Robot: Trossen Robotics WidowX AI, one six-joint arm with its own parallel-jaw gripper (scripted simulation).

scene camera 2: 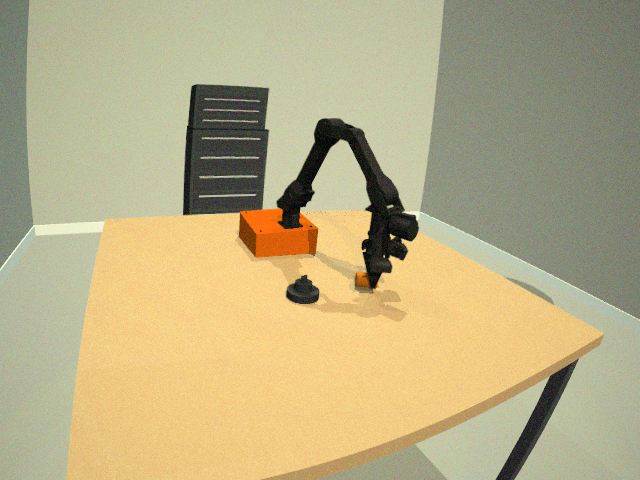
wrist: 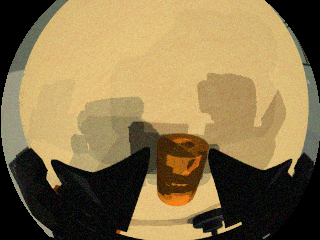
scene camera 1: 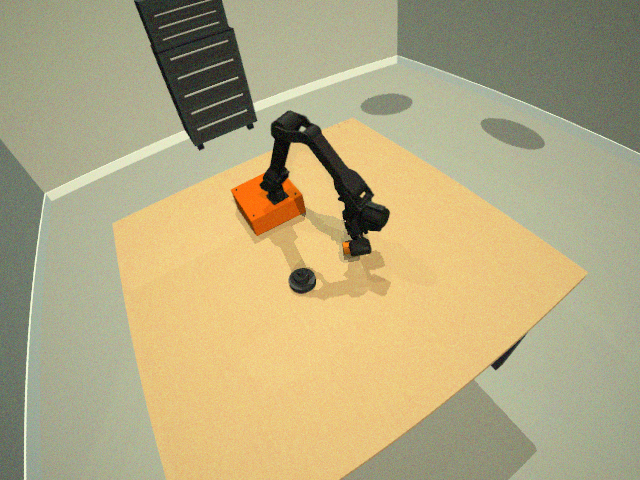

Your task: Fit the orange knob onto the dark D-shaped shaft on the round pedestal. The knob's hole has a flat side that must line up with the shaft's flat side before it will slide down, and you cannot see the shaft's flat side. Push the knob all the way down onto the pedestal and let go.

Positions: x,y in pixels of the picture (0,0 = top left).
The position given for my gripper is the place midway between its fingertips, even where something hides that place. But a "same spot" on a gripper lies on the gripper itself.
Scene:
My gripper shows in scene camera 2, in the wrist view [180,153] and in scene camera 1. One and the same spot on my gripper: [scene camera 1: 355,228] is [scene camera 2: 377,245].

